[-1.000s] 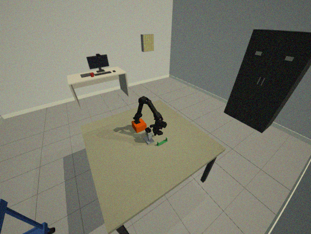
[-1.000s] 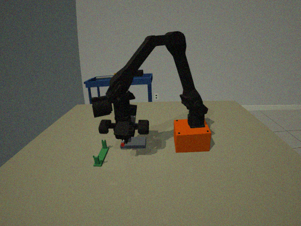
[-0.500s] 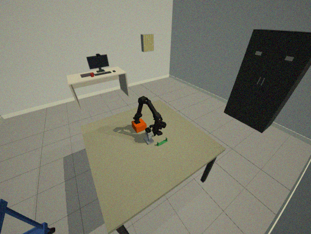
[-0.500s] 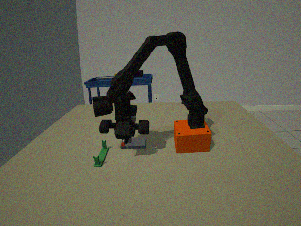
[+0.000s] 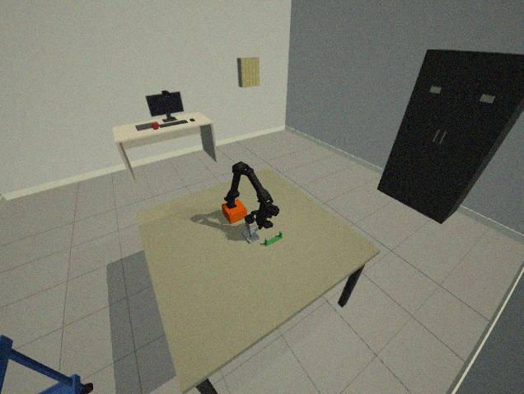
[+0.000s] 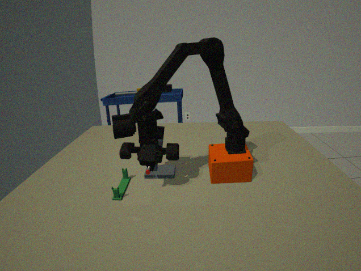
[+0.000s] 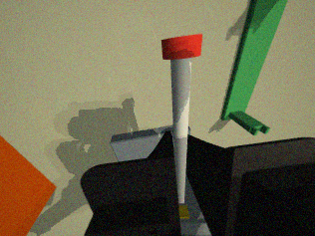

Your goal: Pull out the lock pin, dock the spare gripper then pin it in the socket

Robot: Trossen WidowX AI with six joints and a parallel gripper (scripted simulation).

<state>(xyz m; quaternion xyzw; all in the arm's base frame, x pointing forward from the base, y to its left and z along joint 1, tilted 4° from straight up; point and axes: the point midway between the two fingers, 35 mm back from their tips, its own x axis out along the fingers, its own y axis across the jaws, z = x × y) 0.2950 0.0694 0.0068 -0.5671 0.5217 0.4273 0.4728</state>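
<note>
The socket lies 60 mm to the right of my gripper tip and 10 mm behind it. From my gripper tip the other things lie so: spare gripper: 80 mm above, 70 mm to the right, 10 mm behind; then green cradle: 100 mm ahead, 40 mm to the left, 20 mm below.
</note>
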